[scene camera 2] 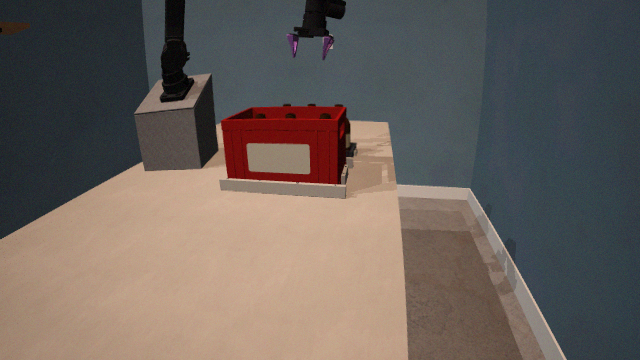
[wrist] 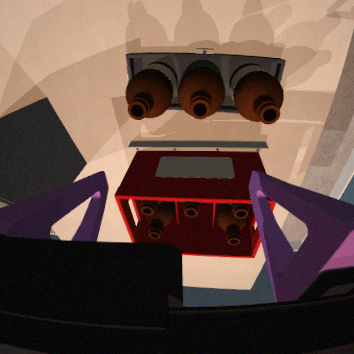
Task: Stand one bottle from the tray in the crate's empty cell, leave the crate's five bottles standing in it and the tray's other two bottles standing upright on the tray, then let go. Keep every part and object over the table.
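Where they show: gripper, between the fingertips: (scene camera 2: pixel 308 58) (wrist: pixel 178 178); arm's base, origin of its link: (scene camera 2: pixel 177 91).
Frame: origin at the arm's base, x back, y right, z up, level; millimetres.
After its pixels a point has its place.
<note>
The red crate (scene camera 2: pixel 285 155) @[x -379, y 279, z -146 mm] (wrist: pixel 187 199) @[x -388, y 95, z -63 mm] stands upright on the table. In the wrist view it holds five brown bottles: three in the row nearer the tray, and two in the other row, a left one (wrist: pixel 156 231) @[x -295, y 198, z -78 mm] and a right one (wrist: pixel 233 239) @[x -454, y 242, z -76 mm]. The empty cell (wrist: pixel 194 242) @[x -363, y 269, z -92 mm] lies between those two. The tray (wrist: pixel 167 55) @[x -388, y -105, z -213 mm] is beyond the crate and bears three upright bottles: left (wrist: pixel 150 92) @[x -369, y -72, z -115 mm], middle (wrist: pixel 201 90) @[x -440, y -61, z -107 mm] and right (wrist: pixel 257 90) @[x -515, y -43, z -118 mm]. My gripper (scene camera 2: pixel 309 58) @[x -428, y -59, z 72 mm] (wrist: pixel 178 178) @[x -428, y -59, z 72 mm] is open and empty, high above the crate and tray area, with purple fingers wide apart.
A pale low rail (scene camera 2: pixel 280 188) @[x -364, y 288, z -223 mm] runs along the crate's front foot, and another rail (wrist: pixel 200 144) @[x -408, y 85, z -218 mm] lies between crate and tray. The grey base block (scene camera 2: pixel 167 140) @[x 13, y 94, z -141 mm] (wrist: pixel 40 145) @[x -90, y -25, z -144 mm] stands left of the crate. The table's right edge (scene camera 2: pixel 401 225) @[x -607, y 442, z -238 mm] is right of the crate.
</note>
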